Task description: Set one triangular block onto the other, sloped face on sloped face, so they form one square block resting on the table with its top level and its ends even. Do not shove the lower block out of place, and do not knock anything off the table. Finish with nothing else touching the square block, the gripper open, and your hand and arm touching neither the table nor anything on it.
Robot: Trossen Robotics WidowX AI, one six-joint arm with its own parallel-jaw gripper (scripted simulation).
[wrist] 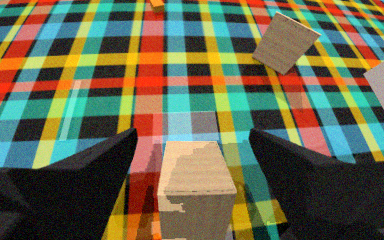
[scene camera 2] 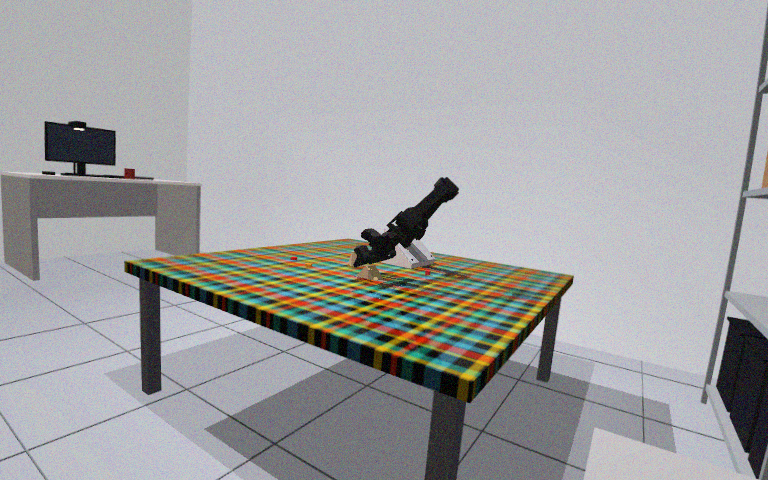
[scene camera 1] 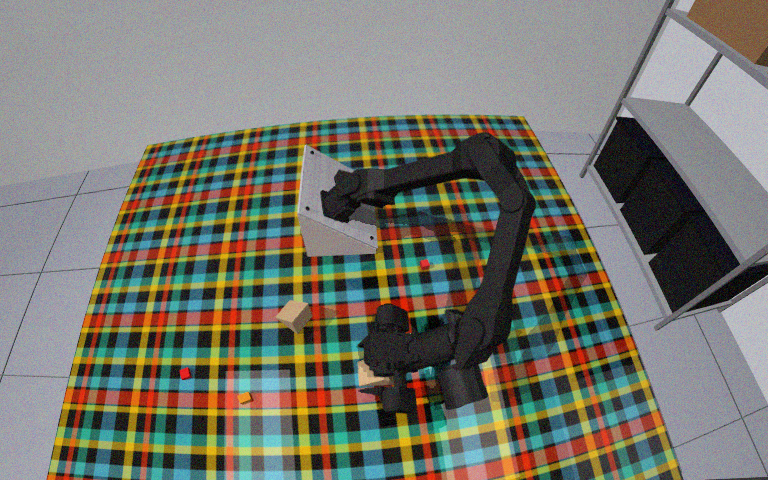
Observation:
The gripper [scene camera 1: 360, 368] is open, holding nothing. Also in view: a tan triangular block [scene camera 1: 294, 315].
The gripper also shows in the wrist view [wrist: 194, 133] and in scene camera 2 [scene camera 2: 361, 264].

